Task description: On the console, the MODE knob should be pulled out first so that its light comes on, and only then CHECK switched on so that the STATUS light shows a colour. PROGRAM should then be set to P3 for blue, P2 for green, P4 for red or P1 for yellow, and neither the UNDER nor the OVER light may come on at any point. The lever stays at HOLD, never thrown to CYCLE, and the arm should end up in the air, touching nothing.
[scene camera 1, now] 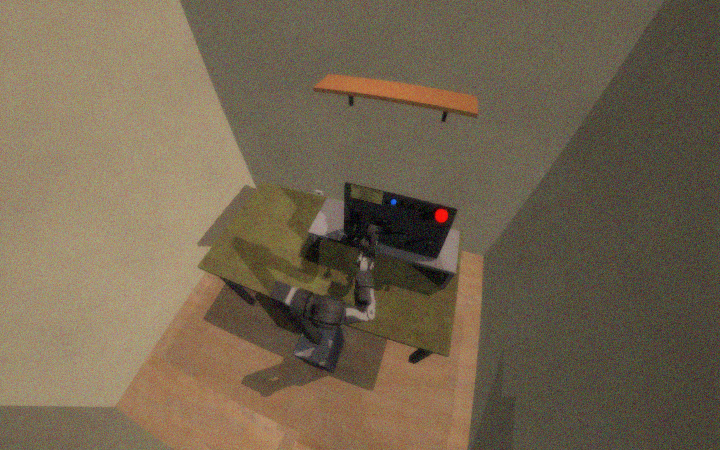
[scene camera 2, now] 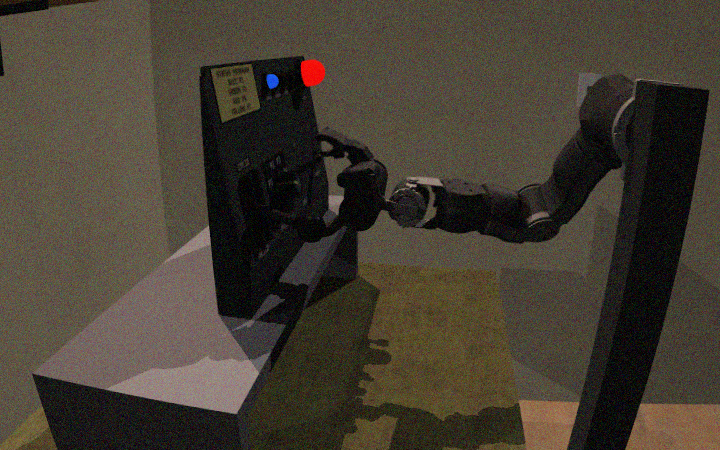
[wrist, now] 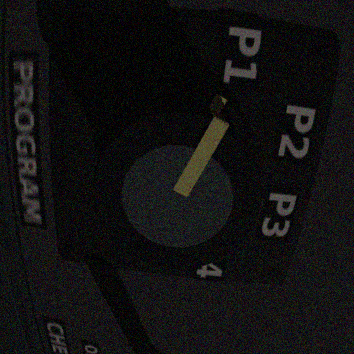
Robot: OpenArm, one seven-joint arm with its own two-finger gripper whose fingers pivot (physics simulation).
Scene:
The same spot on a pale bench: (scene camera 2: 162, 350) is (scene camera 1: 332, 217). One and the same spot on a dark console: (scene camera 1: 421, 220) is (scene camera 2: 296, 112).

